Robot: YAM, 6 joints.
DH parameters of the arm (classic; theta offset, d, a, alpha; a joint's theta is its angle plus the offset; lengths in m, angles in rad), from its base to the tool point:
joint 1: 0 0.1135 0.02 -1.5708
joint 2: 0 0 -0.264 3.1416
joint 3: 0.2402 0 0.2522 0
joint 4: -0.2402 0 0.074 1.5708
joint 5: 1.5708 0 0 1.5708
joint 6: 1.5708 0.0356 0 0
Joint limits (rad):
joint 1: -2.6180..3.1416
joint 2: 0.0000..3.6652
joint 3: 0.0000..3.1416
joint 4: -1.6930..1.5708
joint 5: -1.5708..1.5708
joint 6: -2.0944..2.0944
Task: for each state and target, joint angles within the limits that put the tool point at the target. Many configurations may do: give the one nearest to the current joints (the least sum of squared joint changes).
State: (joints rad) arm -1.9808 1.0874 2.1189 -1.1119 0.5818 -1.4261
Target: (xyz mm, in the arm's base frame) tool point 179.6 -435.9 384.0
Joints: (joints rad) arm -1.1460 2.0804 2.2332 -0.7166 0.4672 -1.4261
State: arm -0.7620 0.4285 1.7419 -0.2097 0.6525 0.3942
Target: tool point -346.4 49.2 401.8
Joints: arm -0.2198 0.0000 1.9668 -0.8812 0.8836 0.3942
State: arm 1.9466 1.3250 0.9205 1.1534 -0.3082 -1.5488
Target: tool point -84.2 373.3 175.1
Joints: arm 1.7671 1.8888 0.8276 1.0185 -0.2787 -1.5488
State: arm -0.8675 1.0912 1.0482 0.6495 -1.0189 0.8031
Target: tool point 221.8 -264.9 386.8
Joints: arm -0.9580 1.5060 1.1889 0.6312 -0.9554 0.8031
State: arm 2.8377 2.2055 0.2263 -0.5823 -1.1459 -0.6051
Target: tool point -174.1 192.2 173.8
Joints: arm 2.1784 1.5383 0.8016 -0.5538 -1.2026 -0.6051
